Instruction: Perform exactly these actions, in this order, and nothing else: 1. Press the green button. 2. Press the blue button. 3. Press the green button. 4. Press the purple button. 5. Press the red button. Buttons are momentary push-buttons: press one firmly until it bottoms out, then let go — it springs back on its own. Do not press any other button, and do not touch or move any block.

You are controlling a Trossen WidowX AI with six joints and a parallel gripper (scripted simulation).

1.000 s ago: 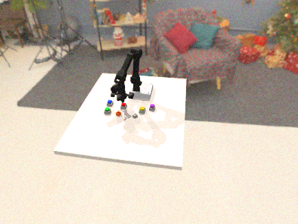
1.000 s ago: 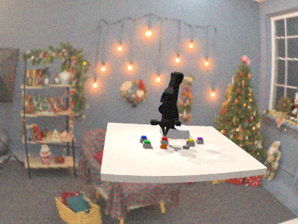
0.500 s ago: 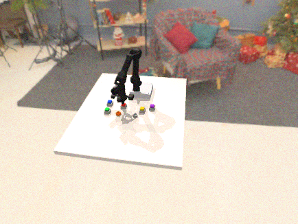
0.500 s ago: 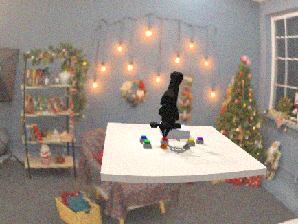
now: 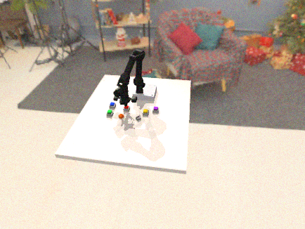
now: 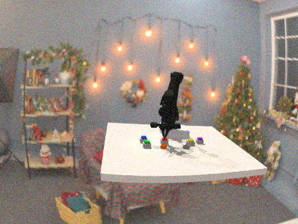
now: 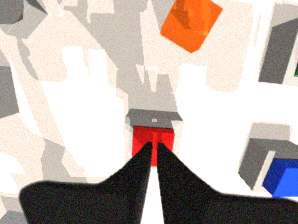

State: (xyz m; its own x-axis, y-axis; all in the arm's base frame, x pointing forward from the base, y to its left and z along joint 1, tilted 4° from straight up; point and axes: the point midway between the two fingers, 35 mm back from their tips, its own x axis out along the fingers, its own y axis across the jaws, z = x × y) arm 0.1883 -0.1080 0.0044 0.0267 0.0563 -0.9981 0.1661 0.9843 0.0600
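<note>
The red button lies 10 mm below my gripper tip. Also, from my gripper tip: green button (60 mm ahead, 130 mm to the right); then blue button (50 mm behind, 120 mm to the right); then orange block (90 mm ahead, 30 mm to the right, 20 mm below).
</note>
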